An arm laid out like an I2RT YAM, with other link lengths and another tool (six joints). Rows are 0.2 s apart.
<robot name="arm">
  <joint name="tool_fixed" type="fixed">
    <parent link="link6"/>
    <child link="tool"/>
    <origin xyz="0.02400 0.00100 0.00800" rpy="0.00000 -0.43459 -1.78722"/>
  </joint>
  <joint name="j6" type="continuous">
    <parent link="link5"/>
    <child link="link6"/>
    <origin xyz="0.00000 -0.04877 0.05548" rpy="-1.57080 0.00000 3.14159"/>
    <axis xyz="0 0 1"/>
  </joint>
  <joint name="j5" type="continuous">
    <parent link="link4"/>
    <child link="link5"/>
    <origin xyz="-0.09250 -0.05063 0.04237" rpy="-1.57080 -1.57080 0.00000"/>
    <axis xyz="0 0 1"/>
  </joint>
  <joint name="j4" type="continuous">
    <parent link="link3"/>
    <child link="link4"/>
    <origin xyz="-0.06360 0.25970 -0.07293" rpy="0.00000 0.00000 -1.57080"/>
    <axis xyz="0 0 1"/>
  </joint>
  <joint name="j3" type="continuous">
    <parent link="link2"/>
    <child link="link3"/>
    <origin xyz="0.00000 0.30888 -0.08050" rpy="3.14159 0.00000 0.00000"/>
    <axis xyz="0 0 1"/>
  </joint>
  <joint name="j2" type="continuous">
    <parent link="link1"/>
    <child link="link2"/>
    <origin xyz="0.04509 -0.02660 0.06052" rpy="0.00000 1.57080 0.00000"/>
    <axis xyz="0 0 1"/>
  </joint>
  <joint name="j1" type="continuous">
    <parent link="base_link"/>
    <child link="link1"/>
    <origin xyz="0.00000 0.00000 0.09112" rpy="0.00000 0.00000 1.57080"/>
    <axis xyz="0 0 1"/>
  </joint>
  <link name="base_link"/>
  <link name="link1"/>
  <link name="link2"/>
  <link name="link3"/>
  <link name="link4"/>
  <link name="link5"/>
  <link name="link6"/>
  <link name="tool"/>
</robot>
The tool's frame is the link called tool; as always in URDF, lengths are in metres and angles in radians. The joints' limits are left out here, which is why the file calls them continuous.
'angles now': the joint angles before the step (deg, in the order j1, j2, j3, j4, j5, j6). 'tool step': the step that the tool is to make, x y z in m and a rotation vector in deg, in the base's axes. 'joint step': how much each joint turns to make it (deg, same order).
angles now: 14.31 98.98 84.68 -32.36 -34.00 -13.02
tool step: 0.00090 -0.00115 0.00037 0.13 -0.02 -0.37
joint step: -0.18 0.00 0.01 0.19 0.04 0.27
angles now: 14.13 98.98 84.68 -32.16 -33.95 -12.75
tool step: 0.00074 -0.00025 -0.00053 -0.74 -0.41 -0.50
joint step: 0.02 0.00 0.00 0.09 0.95 -0.22
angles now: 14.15 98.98 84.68 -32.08 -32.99 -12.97
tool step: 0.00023 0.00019 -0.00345 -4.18 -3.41 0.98
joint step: 0.33 0.00 0.01 -0.09 3.10 -4.50
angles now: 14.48 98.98 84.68 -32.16 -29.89 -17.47
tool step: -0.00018 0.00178 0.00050 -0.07 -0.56 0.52
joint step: 0.24 0.00 0.03 0.30 -0.04 -0.40
